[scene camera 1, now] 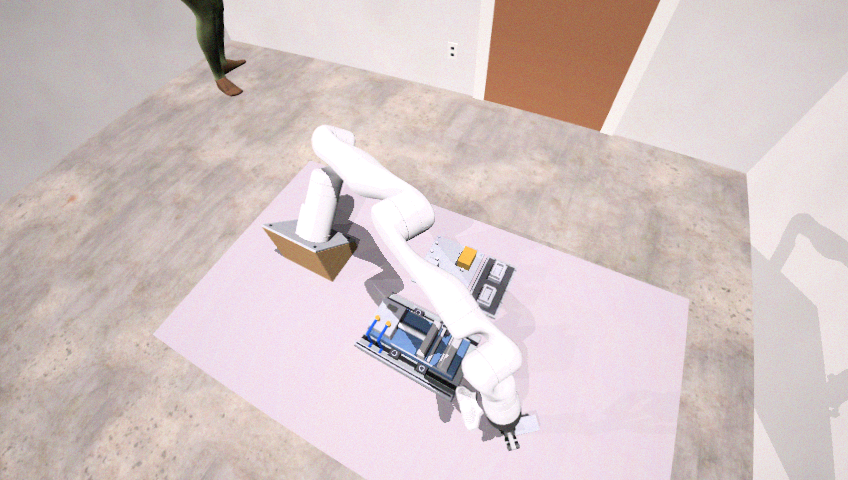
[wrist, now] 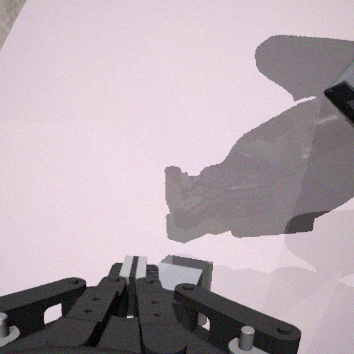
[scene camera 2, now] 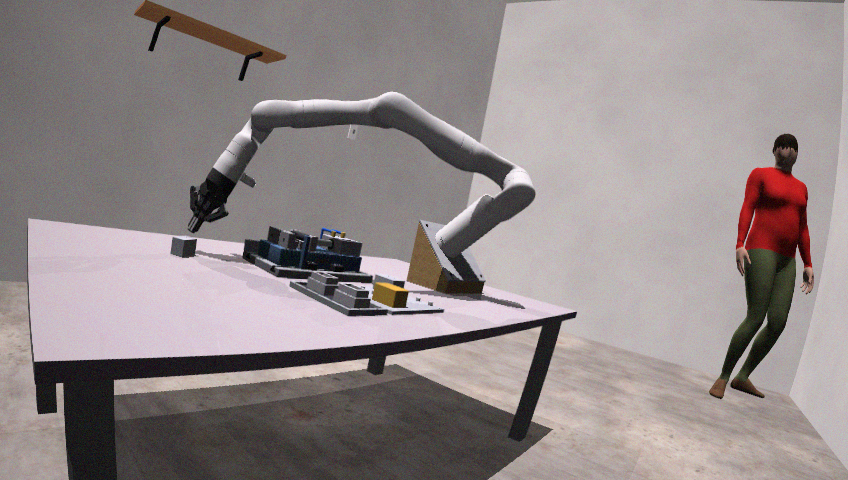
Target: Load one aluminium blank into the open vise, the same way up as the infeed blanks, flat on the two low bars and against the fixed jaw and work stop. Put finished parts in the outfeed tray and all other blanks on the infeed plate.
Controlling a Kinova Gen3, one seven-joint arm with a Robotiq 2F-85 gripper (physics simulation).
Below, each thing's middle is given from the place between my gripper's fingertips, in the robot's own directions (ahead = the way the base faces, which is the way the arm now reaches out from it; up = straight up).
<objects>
Right now my hand is 290 mm past the vise base (scene camera 1: 408, 342), 150 mm to the right of it and 10 mm above it. Round my hand: brass blank (scene camera 2: 385, 293) (240 mm behind, 450 mm to the left, 20 mm below); then infeed plate (scene camera 1: 448, 251) (290 mm behind, 410 mm to the left, 40 mm below); then outfeed tray (scene camera 1: 500, 294) (150 mm behind, 390 mm to the left, 40 mm below).
</objects>
